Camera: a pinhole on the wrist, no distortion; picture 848 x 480 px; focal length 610.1 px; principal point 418.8 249.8 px. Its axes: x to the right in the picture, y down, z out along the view. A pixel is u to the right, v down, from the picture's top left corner.
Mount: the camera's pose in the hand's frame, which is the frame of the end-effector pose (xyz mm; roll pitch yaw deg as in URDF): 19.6 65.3 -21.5 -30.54 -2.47 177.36
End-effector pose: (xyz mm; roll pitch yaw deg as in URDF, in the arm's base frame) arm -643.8 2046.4 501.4 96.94 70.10 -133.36
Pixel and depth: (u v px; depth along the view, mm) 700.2 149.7 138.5
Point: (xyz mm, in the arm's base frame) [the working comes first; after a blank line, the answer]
In the camera's frame: 63.9 -22.7 138.5

-718.9 2131.8 541.0
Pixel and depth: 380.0 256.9 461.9
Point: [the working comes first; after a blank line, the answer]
In the camera's frame: -29.4 5.4 461.9

-767.9 2421.8 375.0
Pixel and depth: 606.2 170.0 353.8
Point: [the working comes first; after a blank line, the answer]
In the camera's frame: 108.7 -46.3 353.8

-774.0 2346.0 541.2
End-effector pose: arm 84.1 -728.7 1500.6 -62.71 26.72 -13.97
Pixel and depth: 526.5 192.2 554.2
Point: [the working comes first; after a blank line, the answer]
In the camera's frame: 97.8 -52.3 554.2

273.8 -409.8 1862.9
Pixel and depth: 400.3 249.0 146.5
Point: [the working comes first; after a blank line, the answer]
In the camera's frame: -4.4 -0.2 146.5

152.6 -654.5 1539.1
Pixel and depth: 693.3 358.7 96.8
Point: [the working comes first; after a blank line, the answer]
In the camera's frame: 43.6 17.3 96.8

85.5 -677.3 1531.2
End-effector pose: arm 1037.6 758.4 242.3 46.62 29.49 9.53
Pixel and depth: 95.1 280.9 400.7
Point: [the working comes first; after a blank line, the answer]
In the camera's frame: -212.6 20.4 400.7

1338.3 469.3 202.6
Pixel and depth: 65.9 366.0 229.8
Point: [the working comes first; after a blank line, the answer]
In the camera's frame: -132.9 43.8 229.8

1213.1 612.1 195.4
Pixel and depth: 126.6 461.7 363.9
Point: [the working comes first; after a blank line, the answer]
In the camera's frame: -174.3 126.4 363.9

1244.5 466.2 130.2
